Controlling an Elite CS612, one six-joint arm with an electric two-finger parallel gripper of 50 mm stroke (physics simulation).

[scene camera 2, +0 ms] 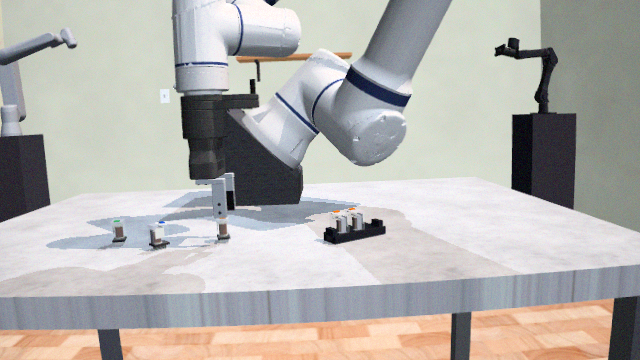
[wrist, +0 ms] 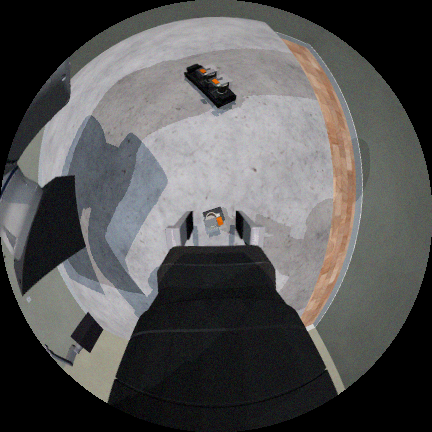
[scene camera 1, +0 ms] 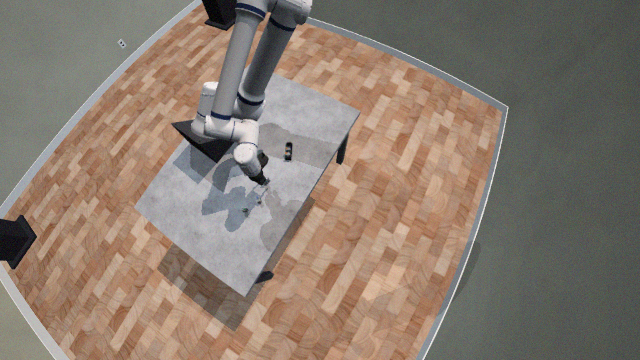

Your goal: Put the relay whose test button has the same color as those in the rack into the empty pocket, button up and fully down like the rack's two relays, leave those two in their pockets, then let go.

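Frame: origin at the arm's base, x left, y back, z up, level; metres.
Where they show: gripper, fingertip midpoint: [scene camera 2: 225, 213] [wrist: 213, 219] [scene camera 1: 264, 179]; arm's base at its link origin: [scene camera 2: 268, 143].
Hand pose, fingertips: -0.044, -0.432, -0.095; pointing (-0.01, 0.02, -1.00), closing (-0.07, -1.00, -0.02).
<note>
Each offset is from my fingertips to the top centre of the thing, as dx, dy, dz. Level surfaces: height alone.
My gripper [scene camera 1: 266, 183] [scene camera 2: 224, 212] [wrist: 213, 219] is open and empty, pointing down. In the wrist view the loose orange-button relay {-0.006, +0.001, -0.005} [scene camera 2: 223, 231] [wrist: 211, 217] shows between its fingers, turned slightly against them. It stands upright on the table, button up; in scene camera 2 a finger overlaps its top, and the fingertips are close above it. The black rack {+0.221, -0.006, -0.026} [scene camera 1: 288, 158] [scene camera 2: 356, 235] [wrist: 228, 100] holds two orange-button relays, one {+0.193, -0.022, +0.000} [scene camera 2: 341, 224] nearer my gripper and one {+0.221, -0.006, +0.000} [scene camera 2: 357, 221] in the middle. The empty pocket seems to be at the right end in scene camera 2.
A blue-button relay {-0.109, -0.031, -0.005} [scene camera 2: 157, 235] and a green-button relay {-0.194, +0.007, -0.005} [scene camera 2: 118, 230] stand loose on the table {dz -0.049} [scene camera 1: 215, 260] [scene camera 2: 425, 250], left of my gripper in scene camera 2. The arm's dark base [scene camera 2: 270, 182] stands behind.
</note>
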